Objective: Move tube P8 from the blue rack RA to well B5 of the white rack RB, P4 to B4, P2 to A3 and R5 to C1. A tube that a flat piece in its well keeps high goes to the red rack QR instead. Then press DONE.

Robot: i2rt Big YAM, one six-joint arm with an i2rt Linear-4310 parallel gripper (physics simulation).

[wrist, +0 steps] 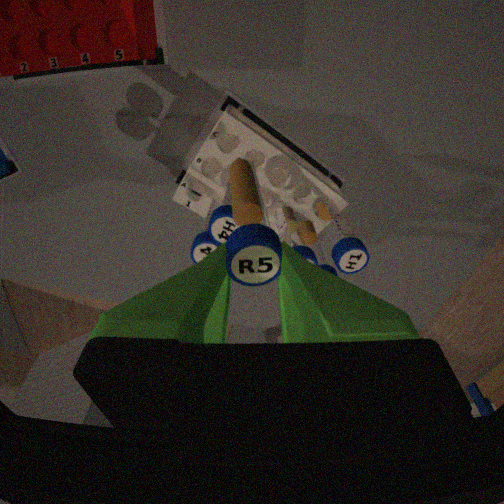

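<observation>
My gripper (254,280) has green fingers and is shut on the tube R5 (253,262), a blue-capped tube with an amber body that points down and away toward the white rack RB (260,172). I hold it well above the rack. The rack has several open wells and lies tilted in the view. Other blue-capped tubes stand in it: H4 (223,225), H1 (350,255), and one at the left edge (203,248) whose label is partly hidden. More caps behind my right finger are mostly hidden.
A red rack (75,32) with column numbers along its edge lies at the top left. A blue edge (5,162) shows at the far left. Wooden surfaces appear at the lower left (45,320) and right (470,320).
</observation>
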